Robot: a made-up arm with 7 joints. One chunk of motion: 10 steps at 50 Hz.
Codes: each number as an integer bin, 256 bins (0 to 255) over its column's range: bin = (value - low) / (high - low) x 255, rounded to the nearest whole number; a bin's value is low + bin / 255 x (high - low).
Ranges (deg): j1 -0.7..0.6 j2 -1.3..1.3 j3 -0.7..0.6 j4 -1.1..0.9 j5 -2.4..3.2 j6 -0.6..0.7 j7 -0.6..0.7
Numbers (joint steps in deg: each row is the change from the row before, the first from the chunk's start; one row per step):
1: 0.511 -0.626 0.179 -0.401 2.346 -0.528 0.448
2: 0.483 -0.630 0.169 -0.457 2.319 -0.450 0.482
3: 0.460 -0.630 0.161 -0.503 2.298 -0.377 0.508
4: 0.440 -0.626 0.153 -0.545 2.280 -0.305 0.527
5: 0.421 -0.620 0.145 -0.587 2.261 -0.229 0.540
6: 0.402 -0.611 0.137 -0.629 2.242 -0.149 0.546
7: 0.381 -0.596 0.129 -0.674 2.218 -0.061 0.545
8: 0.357 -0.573 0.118 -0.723 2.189 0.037 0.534
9: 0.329 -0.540 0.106 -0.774 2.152 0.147 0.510
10: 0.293 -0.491 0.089 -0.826 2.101 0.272 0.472
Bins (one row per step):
1: 238 66 172 89 216 14 206
2: 232 66 170 82 215 29 212
3: 228 66 169 76 214 44 217
4: 224 66 167 71 213 58 221
5: 220 67 166 65 212 73 224
6: 216 68 164 60 211 88 225
7: 212 69 163 54 210 106 225
8: 207 71 160 48 209 125 222
9: 202 75 158 42 207 147 218
10: 195 79 155 35 205 171 210

